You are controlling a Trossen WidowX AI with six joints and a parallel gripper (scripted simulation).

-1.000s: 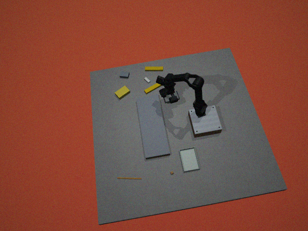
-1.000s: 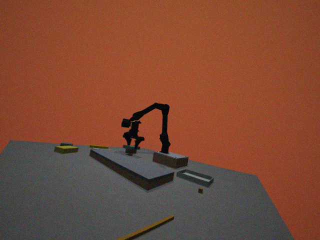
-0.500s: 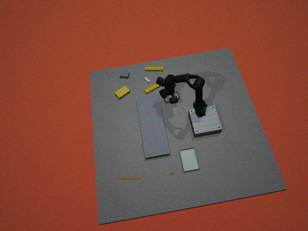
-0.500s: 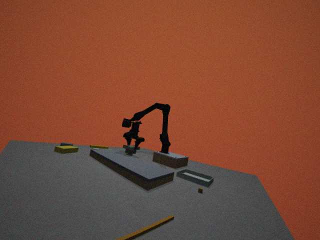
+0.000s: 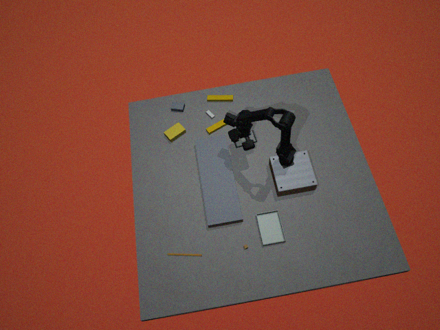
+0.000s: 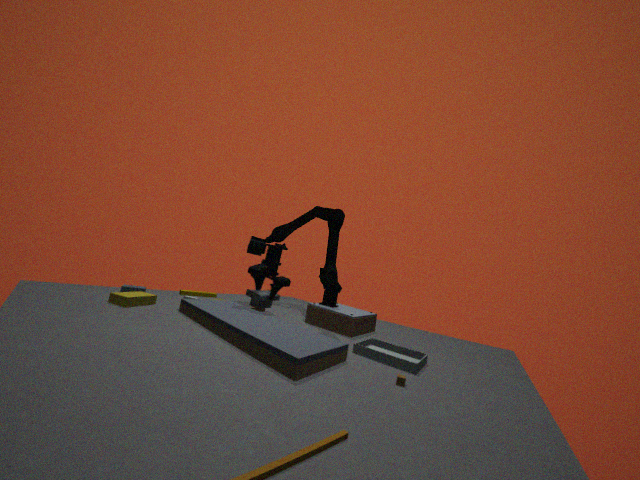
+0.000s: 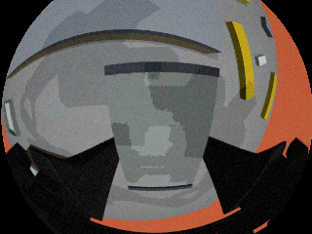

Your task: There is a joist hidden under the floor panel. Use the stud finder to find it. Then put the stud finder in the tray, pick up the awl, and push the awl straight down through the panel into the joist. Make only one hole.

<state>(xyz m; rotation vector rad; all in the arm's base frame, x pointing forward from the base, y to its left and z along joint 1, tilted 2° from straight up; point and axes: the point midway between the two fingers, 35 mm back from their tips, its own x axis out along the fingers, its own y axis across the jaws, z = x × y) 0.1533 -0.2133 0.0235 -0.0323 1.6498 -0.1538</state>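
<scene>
Right now the awl is 60 mm to the right of my gripper tip and 60 mm below it. The rest, counted from my gripper tip: white piece: 280 mm to the right, 110 mm ahead, 60 mm below; stud finder: 20 mm below, 10 mm behind; grey block: 410 mm to the right, 280 mm ahead, 60 mm below.
</scene>
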